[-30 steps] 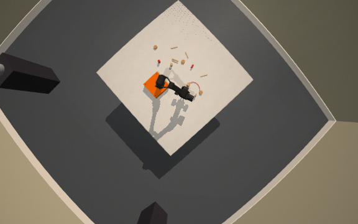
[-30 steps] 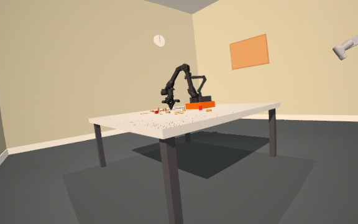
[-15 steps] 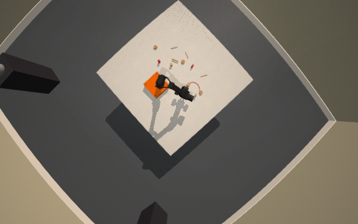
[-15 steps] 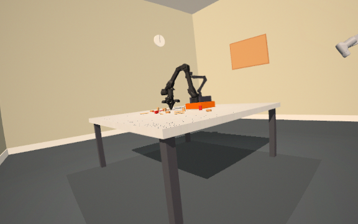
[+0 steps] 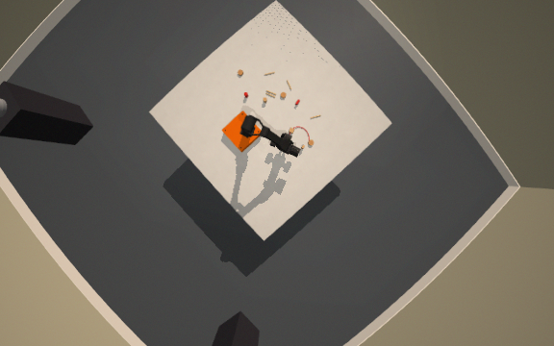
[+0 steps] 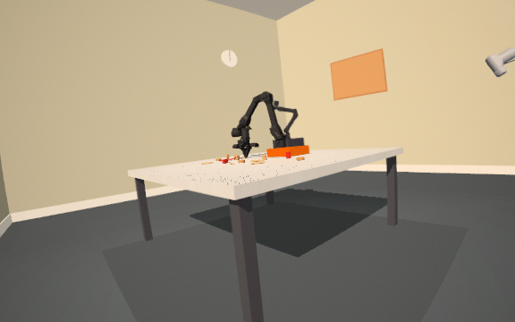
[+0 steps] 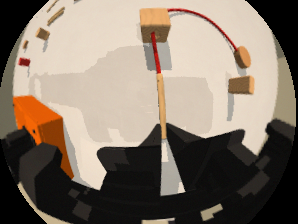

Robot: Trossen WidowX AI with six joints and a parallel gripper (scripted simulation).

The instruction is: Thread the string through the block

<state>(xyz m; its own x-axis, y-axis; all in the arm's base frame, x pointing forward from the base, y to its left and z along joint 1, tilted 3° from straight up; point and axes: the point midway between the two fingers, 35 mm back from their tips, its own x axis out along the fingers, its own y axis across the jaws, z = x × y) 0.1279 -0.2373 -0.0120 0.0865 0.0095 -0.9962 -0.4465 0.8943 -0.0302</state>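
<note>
Now: the thin wooden stick 4 cm ahead of my gripper tip, 2 cm to the left of it and 1 cm above it. From my gripper tip the other things lie so: wooden block (11 cm ahead, 6 cm to the left, 1 cm above); round wooden button (17 cm ahead, 10 cm to the right, 1 cm above); red cube (28 cm ahead, 19 cm to the left, 1 cm above).
</note>
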